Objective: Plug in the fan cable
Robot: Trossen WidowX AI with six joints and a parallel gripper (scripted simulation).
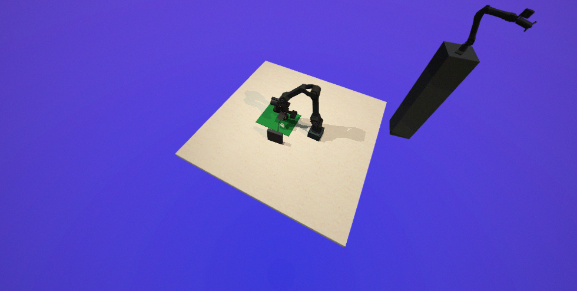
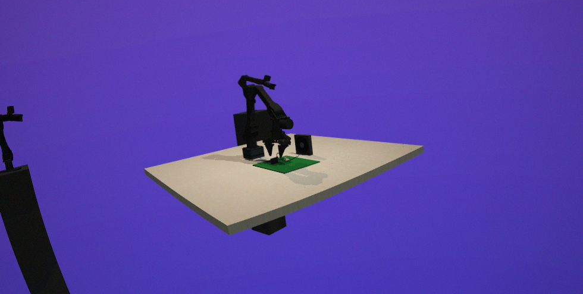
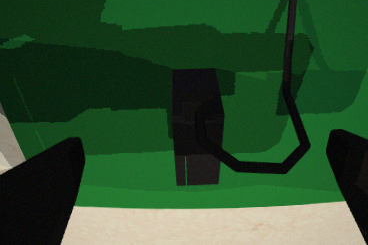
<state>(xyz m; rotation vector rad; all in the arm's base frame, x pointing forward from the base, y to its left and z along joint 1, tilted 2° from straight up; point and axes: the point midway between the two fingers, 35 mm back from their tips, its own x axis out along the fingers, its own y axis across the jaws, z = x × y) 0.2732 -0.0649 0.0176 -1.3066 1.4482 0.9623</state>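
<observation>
Right now my gripper tip is 2 cm above the black fan plug and 1 cm to the left of it. From my gripper tip the other things lie so: green board: 6 cm ahead, 5 cm below, 1 cm to the left; then black fan: 22 cm to the left, 2 cm above, 1 cm ahead; then header: 8 cm to the left, 4 cm below, 1 cm ahead.
</observation>
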